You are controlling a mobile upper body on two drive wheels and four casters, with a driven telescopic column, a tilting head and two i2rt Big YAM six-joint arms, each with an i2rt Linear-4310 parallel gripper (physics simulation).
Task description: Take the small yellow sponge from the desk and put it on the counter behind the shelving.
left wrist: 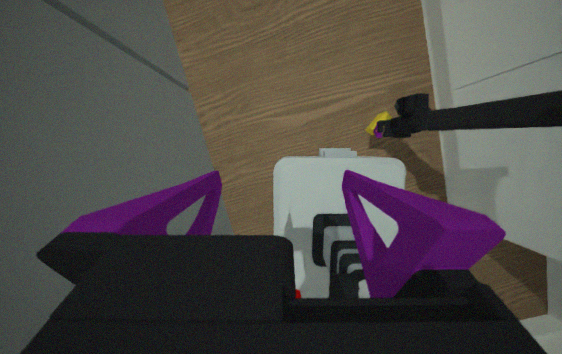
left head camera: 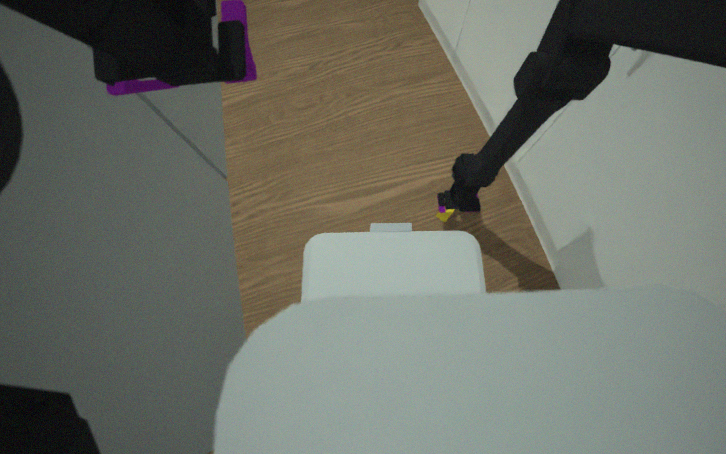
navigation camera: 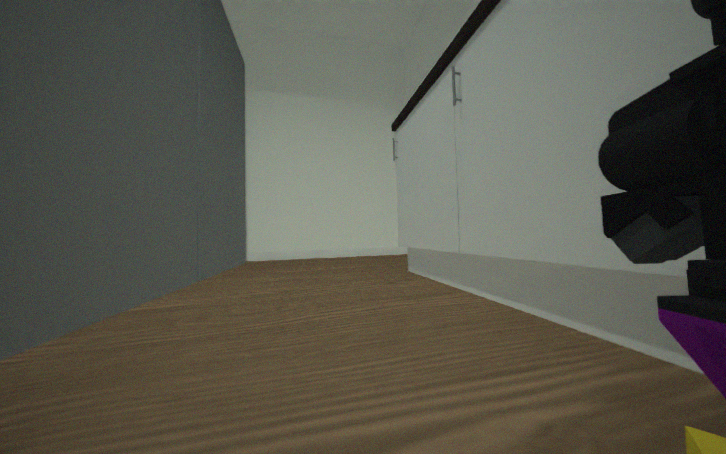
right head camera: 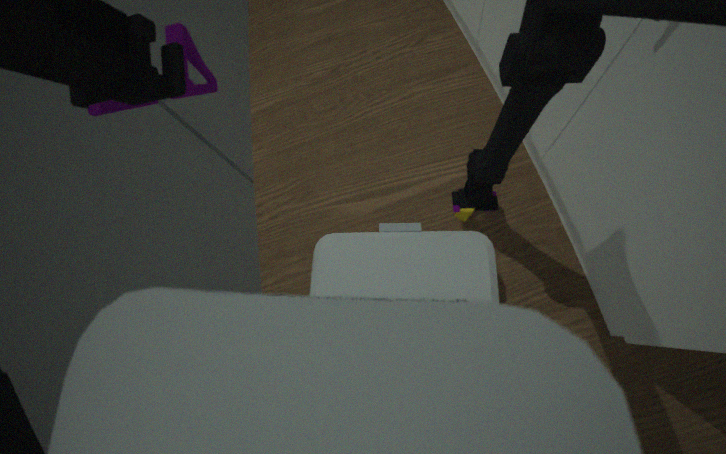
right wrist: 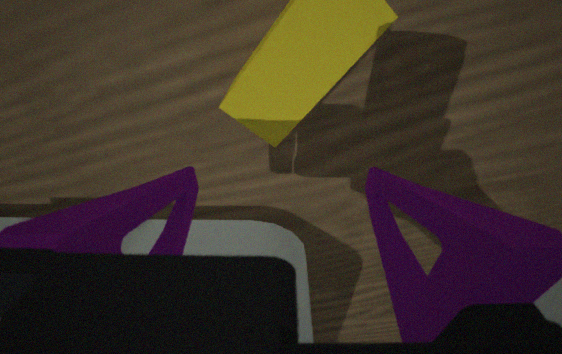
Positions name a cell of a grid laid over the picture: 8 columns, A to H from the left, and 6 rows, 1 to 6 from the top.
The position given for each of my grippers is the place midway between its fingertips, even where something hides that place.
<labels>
My left gripper shows in the left wrist view (E4), in the left head camera view (C2) and in the right head camera view (C2); in the navigation camera view it is out of frame, in the right wrist view it is out of frame.
</labels>
